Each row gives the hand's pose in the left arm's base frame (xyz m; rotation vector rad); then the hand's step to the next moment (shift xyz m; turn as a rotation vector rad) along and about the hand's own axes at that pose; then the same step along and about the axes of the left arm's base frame.
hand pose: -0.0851 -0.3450 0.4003 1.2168 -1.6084 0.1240
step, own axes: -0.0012 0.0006 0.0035 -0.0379 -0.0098 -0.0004
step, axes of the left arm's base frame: -0.0029 -0.0011 -0.0021 0.0043 0.0196 -0.0336
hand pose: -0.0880 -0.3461 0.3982 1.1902 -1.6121 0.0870
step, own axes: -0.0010 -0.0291 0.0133 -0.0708 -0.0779 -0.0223
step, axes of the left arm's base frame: 0.0116 -0.0216 -0.0206 0.0657 0.0196 -0.0829
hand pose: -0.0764 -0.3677 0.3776 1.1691 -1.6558 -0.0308
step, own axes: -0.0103 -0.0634 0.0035 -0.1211 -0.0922 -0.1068
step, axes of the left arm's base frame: 0.0392 -0.0276 -0.0429 0.1363 0.0892 -0.0896
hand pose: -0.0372 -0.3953 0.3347 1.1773 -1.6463 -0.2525
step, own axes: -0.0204 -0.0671 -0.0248 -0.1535 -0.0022 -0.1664
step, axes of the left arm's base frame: 0.0578 -0.0079 -0.0462 0.1334 0.1812 -0.0246
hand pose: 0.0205 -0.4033 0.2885 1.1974 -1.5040 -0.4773
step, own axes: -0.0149 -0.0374 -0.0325 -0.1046 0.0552 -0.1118
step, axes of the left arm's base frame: 0.0433 0.0073 -0.0273 0.0656 0.1461 0.0287
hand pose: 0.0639 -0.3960 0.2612 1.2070 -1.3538 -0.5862
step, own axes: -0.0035 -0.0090 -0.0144 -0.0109 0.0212 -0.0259
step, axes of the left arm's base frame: 0.0154 0.0045 -0.0065 0.0153 0.0249 0.0196
